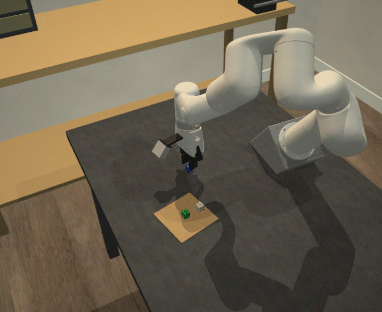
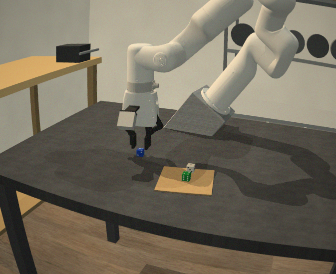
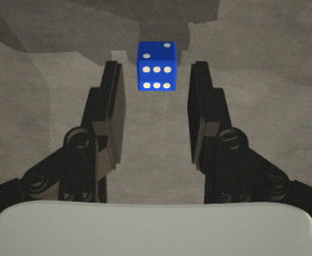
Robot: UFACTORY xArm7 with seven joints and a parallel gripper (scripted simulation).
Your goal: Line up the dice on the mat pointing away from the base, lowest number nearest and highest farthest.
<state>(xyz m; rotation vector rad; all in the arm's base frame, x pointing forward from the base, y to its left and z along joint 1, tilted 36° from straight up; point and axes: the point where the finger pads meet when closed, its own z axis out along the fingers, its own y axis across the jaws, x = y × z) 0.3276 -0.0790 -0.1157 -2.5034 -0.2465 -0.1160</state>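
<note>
Right now my hand is 30 mm above the blue die. The rest, counted from my hand: green die: 180 mm to the left, 100 mm ahead, 30 mm below; then white die: 170 mm to the left, 50 mm ahead, 30 mm below; then tan square mat: 180 mm to the left, 100 mm ahead, 40 mm below.
</note>
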